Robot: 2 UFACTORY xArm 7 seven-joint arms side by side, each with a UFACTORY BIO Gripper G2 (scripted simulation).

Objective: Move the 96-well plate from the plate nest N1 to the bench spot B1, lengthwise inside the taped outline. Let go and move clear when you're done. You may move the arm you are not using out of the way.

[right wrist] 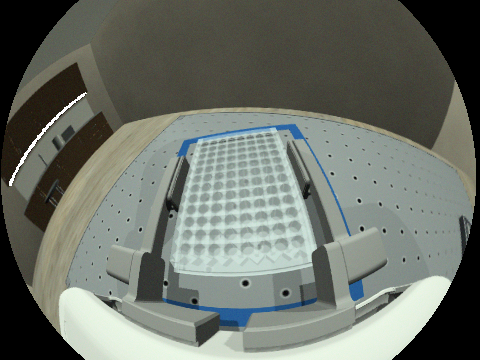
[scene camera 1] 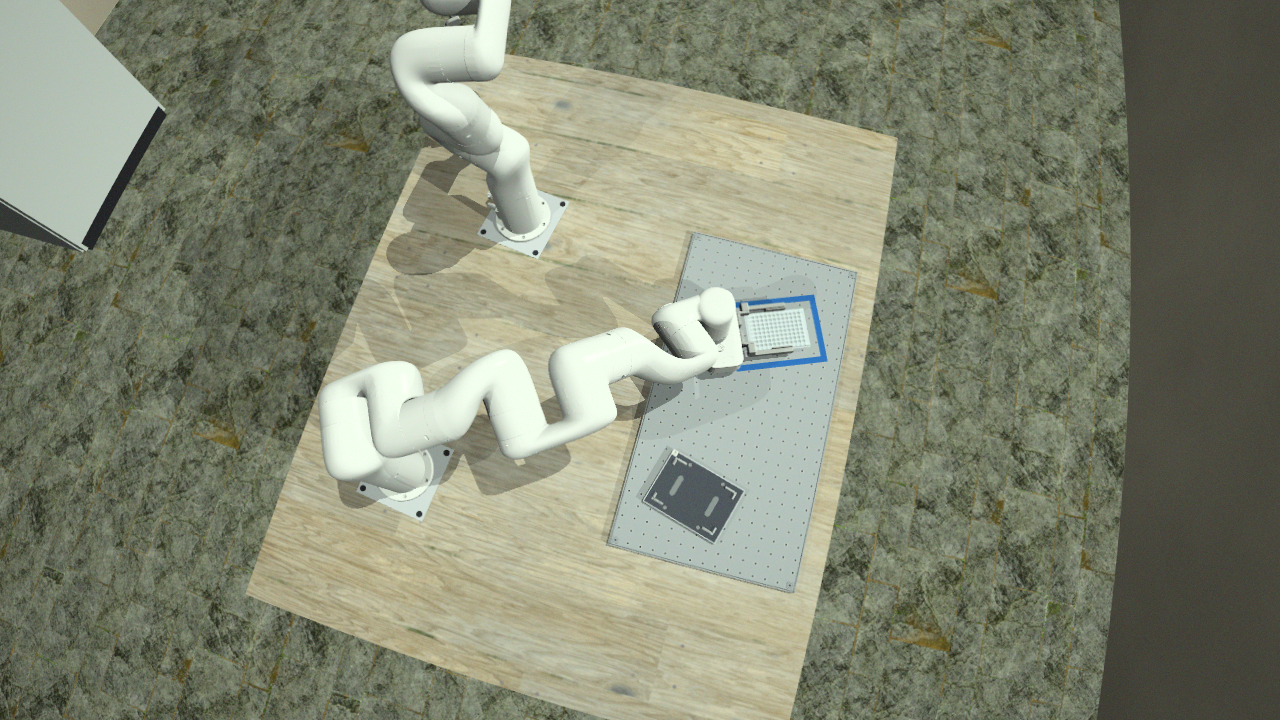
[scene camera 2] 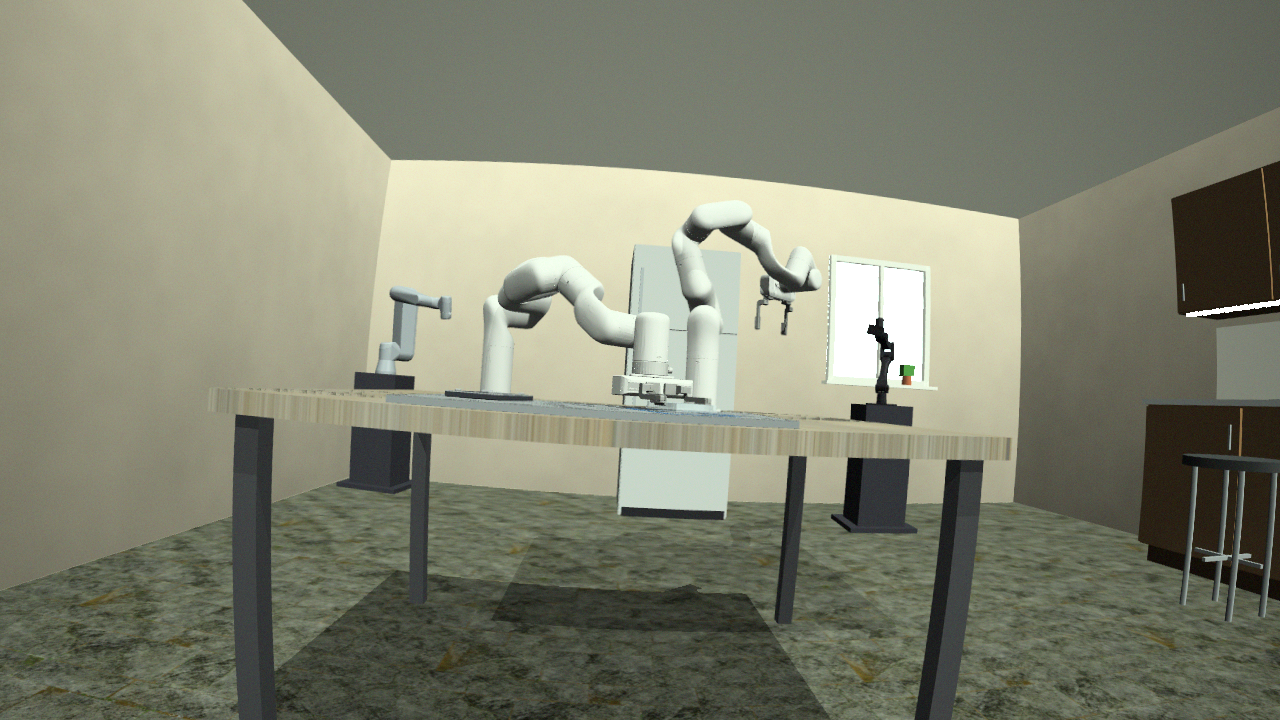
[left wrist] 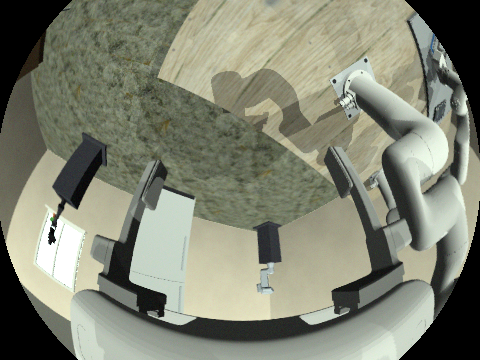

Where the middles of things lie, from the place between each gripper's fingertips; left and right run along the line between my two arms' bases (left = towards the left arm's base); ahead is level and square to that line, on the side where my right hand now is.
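My right gripper's 1 cm above the clear 96-well plate (scene camera 1: 754, 328), and as for the dark plate nest (scene camera 1: 688, 505), that's 2 cm below my right hand, 5 cm behind it and 39 cm to the right of it.
With my left gripper, it's 28 cm above the clear 96-well plate, 87 cm short of it and 31 cm to the left of it. The dark plate nest is 28 cm below my left hand, 82 cm ahead of it and 70 cm to the right of it.
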